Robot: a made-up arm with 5 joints. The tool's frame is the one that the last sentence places.
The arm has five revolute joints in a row. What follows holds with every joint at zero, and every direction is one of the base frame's. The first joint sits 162 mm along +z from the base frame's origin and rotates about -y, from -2.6 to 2.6 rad. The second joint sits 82 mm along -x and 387 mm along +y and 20 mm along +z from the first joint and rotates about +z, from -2.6 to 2.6 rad. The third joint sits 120 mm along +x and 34 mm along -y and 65 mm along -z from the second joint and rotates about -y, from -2.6 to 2.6 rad. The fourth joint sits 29 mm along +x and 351 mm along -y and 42 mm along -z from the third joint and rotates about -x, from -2.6 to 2.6 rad. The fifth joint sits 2 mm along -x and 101 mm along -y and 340 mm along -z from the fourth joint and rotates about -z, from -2.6 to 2.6 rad. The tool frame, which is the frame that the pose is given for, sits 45 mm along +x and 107 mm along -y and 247 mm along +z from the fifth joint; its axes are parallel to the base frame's.
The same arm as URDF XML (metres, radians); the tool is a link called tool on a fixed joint. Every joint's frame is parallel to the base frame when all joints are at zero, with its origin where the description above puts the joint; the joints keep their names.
<robot name="arm">
  <joint name="tool_joint" type="fixed">
    <parent link="link5"/>
    <child link="tool"/>
    <origin xyz="0.045 -0.107 0.247" rpy="0 0 0"/>
  </joint>
  <joint name="joint 5" type="revolute">
    <parent link="link4"/>
    <child link="link5"/>
    <origin xyz="-0.002 -0.101 -0.34" rpy="0 0 0"/>
    <axis xyz="0 0 -1"/>
    <limit lower="-2.6" upper="2.6"/>
  </joint>
  <joint name="joint 4" type="revolute">
    <parent link="link3"/>
    <child link="link4"/>
    <origin xyz="0.029 -0.351 -0.042" rpy="0 0 0"/>
    <axis xyz="-1 0 0"/>
    <limit lower="-2.6" upper="2.6"/>
  </joint>
  <joint name="joint 3" type="revolute">
    <parent link="link2"/>
    <child link="link3"/>
    <origin xyz="0.12 -0.034 -0.065" rpy="0 0 0"/>
    <axis xyz="0 -1 0"/>
    <limit lower="-2.6" upper="2.6"/>
  </joint>
  <joint name="joint 2" type="revolute">
    <parent link="link1"/>
    <child link="link2"/>
    <origin xyz="-0.082 0.387 0.02" rpy="0 0 0"/>
    <axis xyz="0 0 1"/>
    <limit lower="-2.6" upper="2.6"/>
  </joint>
  <joint name="joint 1" type="revolute">
    <parent link="base"/>
    <child link="link1"/>
    <origin xyz="0 0 0.162" rpy="0 0 0"/>
    <axis xyz="0 -1 0"/>
    <limit lower="-2.6" upper="2.6"/>
  </joint>
  <link name="base"/>
  <link name="link1"/>
  <link name="link2"/>
  <link name="link3"/>
  <link name="link4"/>
  <link name="link5"/>
  <link name="tool"/>
</robot>

